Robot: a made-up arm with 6 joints.
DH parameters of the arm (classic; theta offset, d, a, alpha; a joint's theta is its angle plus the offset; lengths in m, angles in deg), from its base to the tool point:
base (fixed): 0 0.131 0 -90
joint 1: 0 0.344 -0.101 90
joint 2: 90 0.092 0.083 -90
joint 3: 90 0.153 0.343 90
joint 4: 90 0.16 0.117 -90
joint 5: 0 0.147 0.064 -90
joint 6: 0 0.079 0.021 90
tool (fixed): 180 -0.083 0 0
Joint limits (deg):
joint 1: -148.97..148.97
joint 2: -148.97..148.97
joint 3: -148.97..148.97
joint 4: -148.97..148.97
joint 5: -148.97..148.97
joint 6: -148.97..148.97
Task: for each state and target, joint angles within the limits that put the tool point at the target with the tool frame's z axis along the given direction. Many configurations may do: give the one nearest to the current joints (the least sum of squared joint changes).
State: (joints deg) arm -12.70 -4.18 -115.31 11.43 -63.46 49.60
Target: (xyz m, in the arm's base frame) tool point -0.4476 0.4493 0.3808 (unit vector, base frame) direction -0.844 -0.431 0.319
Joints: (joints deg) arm -6.66 10.43 -138.21 -0.04 -29.20 97.05
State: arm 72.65 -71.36 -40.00 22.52 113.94 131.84
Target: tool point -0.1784 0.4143 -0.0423 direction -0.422 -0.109 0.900
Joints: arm 121.43 -89.58 -9.50 55.98 134.31 108.67
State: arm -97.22 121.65 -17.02 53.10 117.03 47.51
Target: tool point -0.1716 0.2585 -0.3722 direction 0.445 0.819 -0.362
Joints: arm -62.09 90.08 -31.14 103.88 148.97 22.40
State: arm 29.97 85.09 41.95 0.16 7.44 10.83
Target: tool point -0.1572 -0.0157 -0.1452 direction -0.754 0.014 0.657
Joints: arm -12.71 67.50 34.61 -14.92 -5.59 -2.62
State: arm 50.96 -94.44 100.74 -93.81 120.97 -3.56
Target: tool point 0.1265 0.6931 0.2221 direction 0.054 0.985 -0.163
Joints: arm 63.82 -146.08 124.79 -92.08 142.11 -44.65
